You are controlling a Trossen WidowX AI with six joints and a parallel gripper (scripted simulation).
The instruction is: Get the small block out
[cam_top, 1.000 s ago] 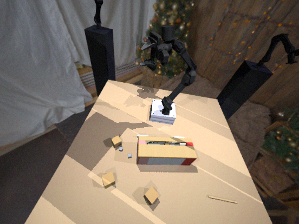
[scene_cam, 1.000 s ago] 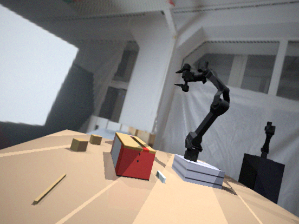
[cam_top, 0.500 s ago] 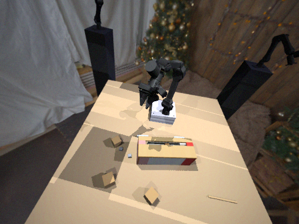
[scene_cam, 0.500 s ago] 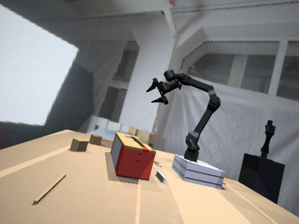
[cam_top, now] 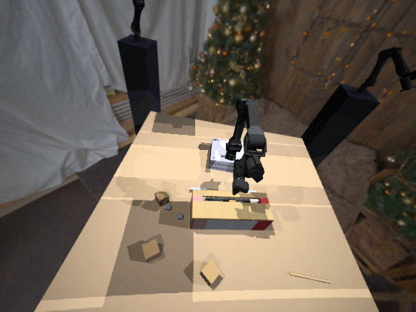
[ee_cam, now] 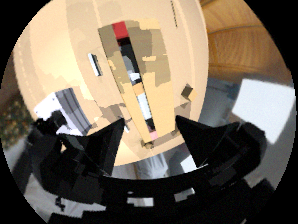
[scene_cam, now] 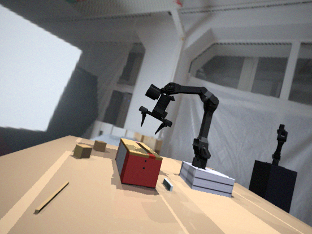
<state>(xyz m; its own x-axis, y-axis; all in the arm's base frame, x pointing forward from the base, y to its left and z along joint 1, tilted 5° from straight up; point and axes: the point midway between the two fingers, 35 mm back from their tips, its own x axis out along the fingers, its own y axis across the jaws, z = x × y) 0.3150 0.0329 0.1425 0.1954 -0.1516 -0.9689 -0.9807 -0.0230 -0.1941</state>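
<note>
The box is 10 mm behind my gripper tip, 10 mm to the left of it and 160 mm below it. From my gripper tip the other things lie so: thin stick: 210 mm ahead, 430 mm to the left, 210 mm below; then brown block: 30 mm to the left, 130 mm below.
</note>
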